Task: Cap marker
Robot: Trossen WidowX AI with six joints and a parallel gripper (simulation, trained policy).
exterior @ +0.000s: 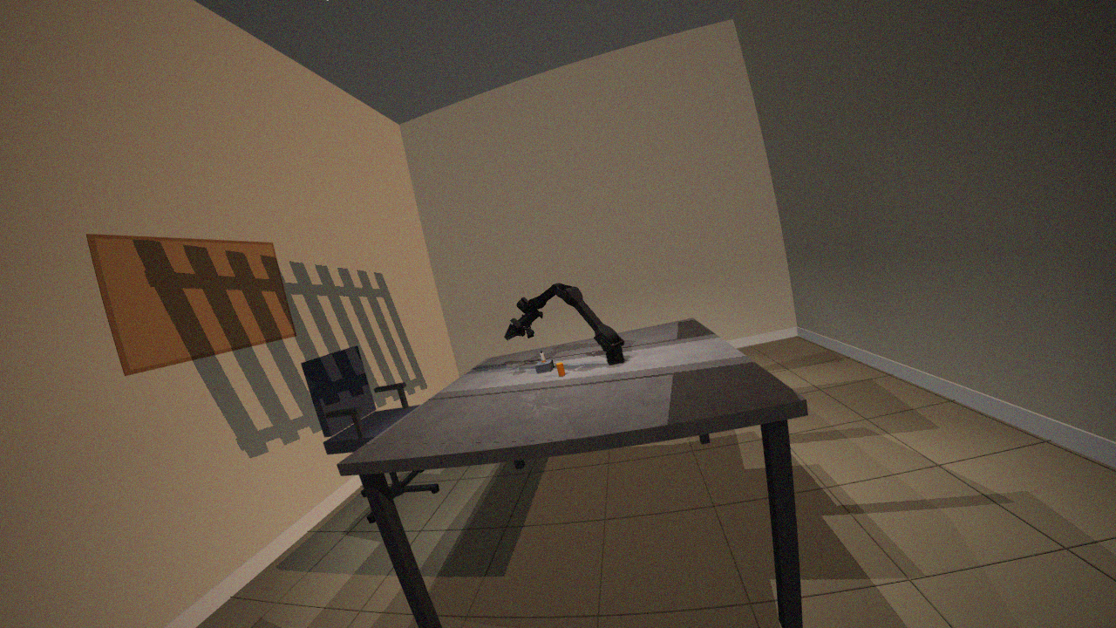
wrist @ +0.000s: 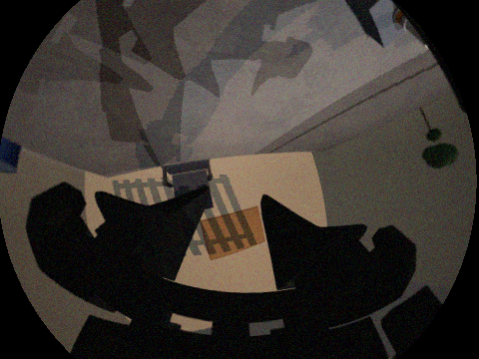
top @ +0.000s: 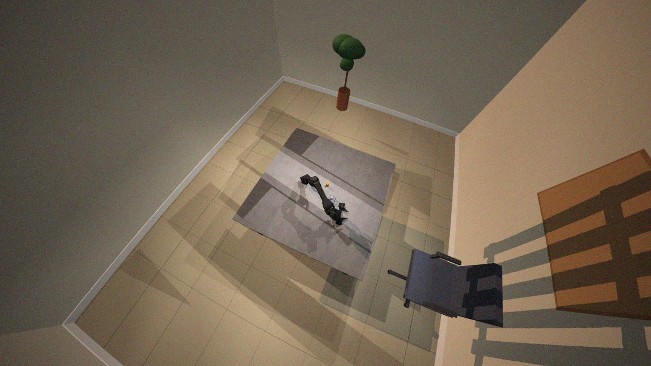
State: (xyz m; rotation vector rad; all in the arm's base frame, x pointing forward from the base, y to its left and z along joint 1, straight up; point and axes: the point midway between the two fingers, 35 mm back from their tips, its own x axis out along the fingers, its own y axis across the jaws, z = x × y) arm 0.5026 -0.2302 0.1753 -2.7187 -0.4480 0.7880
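Now: the orange cap 30 cm behind my gripper tip, 27 cm to the left of it and 13 cm below it. Round my gripper tip: small grey holder block 20 cm behind, 14 cm to the left, 14 cm below.
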